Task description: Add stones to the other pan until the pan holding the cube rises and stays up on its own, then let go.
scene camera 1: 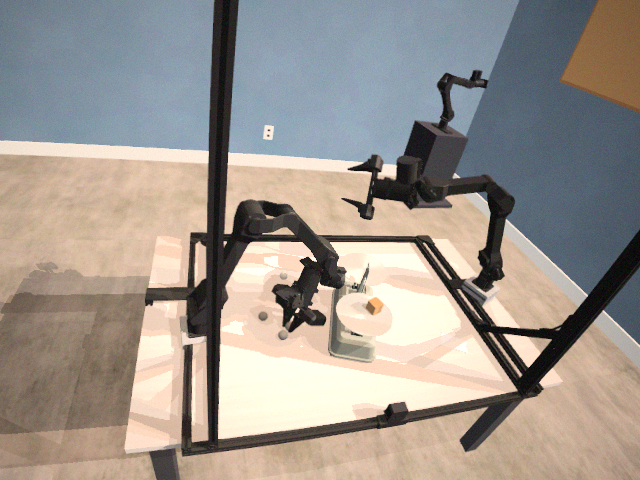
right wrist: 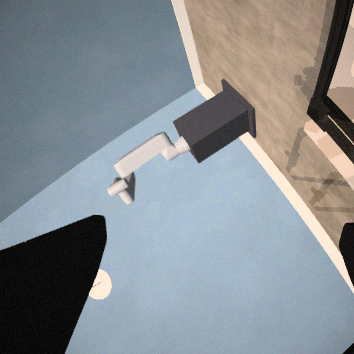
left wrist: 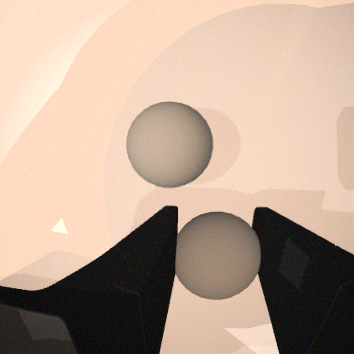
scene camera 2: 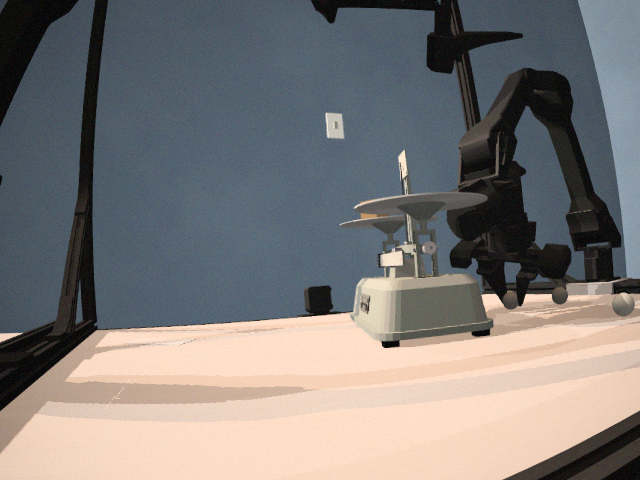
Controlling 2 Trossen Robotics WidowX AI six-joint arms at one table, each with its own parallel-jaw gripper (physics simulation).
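Where they show: left gripper, fingertip midpoint: (scene camera 1: 286,329) (left wrist: 215,218) (scene camera 2: 512,303); right gripper, fingertip midpoint: (scene camera 1: 344,184) (right wrist: 230,233); left arm's base, link origin: (scene camera 1: 199,327) (scene camera 2: 599,280); right arm's base, link origin: (scene camera 1: 482,284).
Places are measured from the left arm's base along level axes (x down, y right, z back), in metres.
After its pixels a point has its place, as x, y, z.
Observation:
My left gripper (scene camera 1: 289,327) @[0.014, 0.042, -0.237] (scene camera 2: 511,303) @[0.014, 0.042, -0.237] (left wrist: 215,218) @[0.014, 0.042, -0.237] is low over the table beside the scale, shut on a grey stone (left wrist: 217,255) @[-0.006, 0.038, -0.244]. Another stone (scene camera 1: 282,334) @[-0.003, 0.069, -0.214] (left wrist: 169,145) @[-0.006, 0.060, -0.221] lies close to its fingertips. More stones (scene camera 1: 263,315) @[-0.004, -0.008, -0.179] (scene camera 1: 283,275) @[-0.001, -0.169, -0.287] lie farther off. An orange cube (scene camera 1: 374,305) @[-0.159, 0.147, -0.420] (scene camera 2: 373,215) @[-0.136, 0.125, -0.442] sits on one pan (scene camera 1: 354,315) @[-0.129, 0.145, -0.370] (scene camera 2: 351,224) @[-0.128, 0.162, -0.457] of the pale green scale (scene camera 1: 351,348) @[-0.022, 0.170, -0.378] (scene camera 2: 429,307) @[-0.016, -0.056, -0.506]. In scene camera 2 that pan is lower than the other pan (scene camera 2: 460,199) @[-0.126, -0.073, -0.464], whose top is hard to see. My right gripper (scene camera 1: 345,183) @[-0.326, -0.196, -0.445] (right wrist: 230,233) @[-0.326, -0.196, -0.445] is open and raised high.
A black frame (scene camera 1: 289,439) @[0.026, 0.343, -0.154] borders the table, with upright posts (scene camera 1: 222,129) @[-0.668, 0.317, 0.009] at its corners. A small black box (scene camera 1: 396,412) @[-0.031, 0.375, -0.403] (scene camera 2: 317,299) @[-0.010, 0.352, -0.424] is fixed to the frame. The scale's upright pointer plate (scene camera 2: 403,165) @[-0.193, 0.051, -0.438] stands between the pans. Another arm stands on a dark pedestal (scene camera 1: 439,149) (right wrist: 215,125) beyond the table.

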